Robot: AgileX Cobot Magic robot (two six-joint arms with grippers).
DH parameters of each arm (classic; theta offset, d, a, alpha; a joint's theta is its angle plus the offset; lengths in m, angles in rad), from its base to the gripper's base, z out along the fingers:
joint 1: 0 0.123 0 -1.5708
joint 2: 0.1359 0 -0.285 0
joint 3: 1.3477 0 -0.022 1.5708
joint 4: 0 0.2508 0 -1.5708
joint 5: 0 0 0.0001 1.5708
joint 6: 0 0.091 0 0
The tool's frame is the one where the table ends.
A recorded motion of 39 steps. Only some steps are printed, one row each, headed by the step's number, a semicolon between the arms.
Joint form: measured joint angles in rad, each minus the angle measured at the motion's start. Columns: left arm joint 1, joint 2, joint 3, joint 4, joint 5, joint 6; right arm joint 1, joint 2, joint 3, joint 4, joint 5, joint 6.
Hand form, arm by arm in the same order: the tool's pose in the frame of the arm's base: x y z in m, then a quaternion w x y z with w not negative. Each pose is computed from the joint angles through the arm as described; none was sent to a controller.
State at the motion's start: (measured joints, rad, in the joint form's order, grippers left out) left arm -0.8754 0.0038 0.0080 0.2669 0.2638 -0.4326; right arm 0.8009 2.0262 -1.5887 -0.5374 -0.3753 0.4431
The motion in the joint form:
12: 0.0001 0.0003 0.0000 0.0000 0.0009 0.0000; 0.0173 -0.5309 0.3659 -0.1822 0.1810 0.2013
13: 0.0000 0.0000 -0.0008 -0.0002 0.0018 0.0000; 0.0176 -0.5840 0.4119 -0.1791 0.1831 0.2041
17: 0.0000 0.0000 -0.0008 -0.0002 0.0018 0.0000; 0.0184 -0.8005 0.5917 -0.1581 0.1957 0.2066
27: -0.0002 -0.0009 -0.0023 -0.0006 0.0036 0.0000; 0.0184 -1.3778 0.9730 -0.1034 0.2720 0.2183
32: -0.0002 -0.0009 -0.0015 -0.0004 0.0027 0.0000; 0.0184 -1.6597 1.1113 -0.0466 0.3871 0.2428
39: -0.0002 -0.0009 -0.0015 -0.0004 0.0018 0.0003; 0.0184 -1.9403 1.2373 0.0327 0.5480 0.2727
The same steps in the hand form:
12: 0.0404 -0.0386 0.1871 0.56717 0.24268 0.72851 -0.29784; 0.2363 0.2692 0.3794 0.62673 -0.34754 0.63106 0.29696
13: 0.0404 -0.0385 0.1873 0.56722 0.24255 0.72848 -0.29792; 0.2261 0.2582 0.3822 0.62813 -0.34454 0.63040 0.29890
17: 0.0404 -0.0385 0.1873 0.56722 0.24255 0.72848 -0.29792; 0.1854 0.2136 0.3878 0.63629 -0.33062 0.62625 0.30600
27: 0.0403 -0.0384 0.1877 0.56738 0.24225 0.72836 -0.29813; 0.0898 0.1042 0.3723 0.67946 -0.27595 0.59623 0.32663
32: 0.0403 -0.0385 0.1875 0.56741 0.24238 0.72829 -0.29813; 0.0559 0.0589 0.3481 0.69106 -0.22145 0.59782 0.34060
39: 0.0403 -0.0385 0.1876 0.56771 0.24248 0.72797 -0.29828; 0.0319 0.0230 0.3110 0.68524 -0.15657 0.61312 0.36057

